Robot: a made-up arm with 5 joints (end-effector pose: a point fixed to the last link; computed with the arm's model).
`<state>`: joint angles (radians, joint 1 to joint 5).
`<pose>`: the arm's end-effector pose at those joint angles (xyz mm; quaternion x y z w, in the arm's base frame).
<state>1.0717 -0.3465 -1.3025 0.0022 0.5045</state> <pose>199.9 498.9 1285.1 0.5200 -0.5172 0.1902 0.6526</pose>
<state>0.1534 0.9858 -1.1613 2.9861 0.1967</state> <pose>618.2 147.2 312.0 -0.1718 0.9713 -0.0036 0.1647</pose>
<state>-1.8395 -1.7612 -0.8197 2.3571 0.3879</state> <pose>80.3 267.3 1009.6 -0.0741 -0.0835 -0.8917 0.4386</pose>
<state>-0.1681 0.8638 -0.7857 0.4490 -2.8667</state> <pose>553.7 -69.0 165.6 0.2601 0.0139 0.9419 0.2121</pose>
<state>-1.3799 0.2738 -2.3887 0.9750 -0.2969</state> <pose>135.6 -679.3 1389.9 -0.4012 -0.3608 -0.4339 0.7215</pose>
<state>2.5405 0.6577 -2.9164 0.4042 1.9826</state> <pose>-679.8 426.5 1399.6 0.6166 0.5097 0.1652 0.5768</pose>
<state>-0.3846 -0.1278 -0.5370 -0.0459 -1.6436</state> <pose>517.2 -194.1 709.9 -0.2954 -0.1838 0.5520 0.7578</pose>
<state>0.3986 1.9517 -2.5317 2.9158 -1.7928</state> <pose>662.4 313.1 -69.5 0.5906 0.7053 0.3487 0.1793</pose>
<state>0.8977 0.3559 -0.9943 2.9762 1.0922</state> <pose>333.0 524.2 662.6 -0.7719 0.5012 -0.0380 0.3893</pose>
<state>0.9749 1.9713 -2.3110 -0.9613 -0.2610</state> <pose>417.9 711.6 -161.9 0.2116 -0.5674 0.4611 0.6486</pose>
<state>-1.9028 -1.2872 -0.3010 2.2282 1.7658</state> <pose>-21.0 -83.6 842.1 -0.0215 -0.3138 0.9165 0.2472</pose>
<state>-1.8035 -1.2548 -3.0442 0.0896 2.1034</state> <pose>248.2 1027.3 865.3 0.1286 -0.8512 0.4721 0.1900</pose>
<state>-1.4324 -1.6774 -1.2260 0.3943 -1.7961</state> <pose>-84.5 505.8 1234.3 -0.9495 0.0413 0.0562 0.3059</pose>
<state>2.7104 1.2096 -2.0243 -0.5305 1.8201</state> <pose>-1021.4 437.3 419.9 0.4787 0.3987 0.3368 0.7060</pose>
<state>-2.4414 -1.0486 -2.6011 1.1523 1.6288</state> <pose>559.1 460.1 1374.1 0.3749 0.8714 0.2830 0.1418</pose>
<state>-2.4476 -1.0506 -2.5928 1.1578 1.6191</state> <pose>559.6 454.5 1375.6 0.3810 0.8666 0.2883 0.1438</pose>
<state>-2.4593 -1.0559 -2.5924 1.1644 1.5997</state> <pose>567.3 449.6 1371.6 0.3944 0.8603 0.2896 0.1430</pose>
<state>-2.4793 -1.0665 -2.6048 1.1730 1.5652</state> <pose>586.5 445.7 1358.6 0.4187 0.8513 0.2845 0.1379</pose>
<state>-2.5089 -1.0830 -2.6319 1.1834 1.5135</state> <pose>618.5 441.4 1334.7 0.4554 0.8381 0.2717 0.1280</pose>
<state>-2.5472 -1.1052 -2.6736 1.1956 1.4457</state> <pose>662.2 435.0 1299.0 0.5031 0.8191 0.2510 0.1138</pose>
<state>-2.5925 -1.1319 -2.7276 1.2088 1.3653</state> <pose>714.0 423.7 1252.1 0.5586 0.7931 0.2230 0.0964</pose>
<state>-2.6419 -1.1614 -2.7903 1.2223 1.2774</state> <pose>769.0 406.0 1195.9 0.6172 0.7597 0.1894 0.0776</pose>
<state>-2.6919 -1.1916 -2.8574 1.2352 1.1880</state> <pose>821.5 382.2 1133.9 0.6739 0.7206 0.1522 0.0589</pose>
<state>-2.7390 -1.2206 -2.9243 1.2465 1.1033</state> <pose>867.3 354.6 1070.5 0.7243 0.6787 0.1139 0.0416</pose>
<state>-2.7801 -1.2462 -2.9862 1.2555 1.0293</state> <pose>903.3 326.4 1011.1 0.7652 0.6385 0.0777 0.0270</pose>
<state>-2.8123 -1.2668 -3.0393 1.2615 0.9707</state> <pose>928.8 302.0 960.3 0.7952 0.6045 0.0460 0.0153</pose>
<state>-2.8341 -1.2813 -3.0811 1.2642 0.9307</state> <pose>945.0 284.6 921.5 0.8142 0.5802 0.0206 0.0066</pose>
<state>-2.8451 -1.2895 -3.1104 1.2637 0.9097</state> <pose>953.6 275.7 895.9 0.8236 0.5672 0.0026 0.0008</pose>
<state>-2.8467 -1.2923 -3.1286 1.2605 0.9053</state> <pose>956.8 275.0 882.2 -0.8252 -0.5647 0.0090 0.0028</pose>
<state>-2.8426 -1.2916 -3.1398 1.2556 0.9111</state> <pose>956.9 279.4 876.1 -0.8224 -0.5687 0.0163 0.0052</pose>
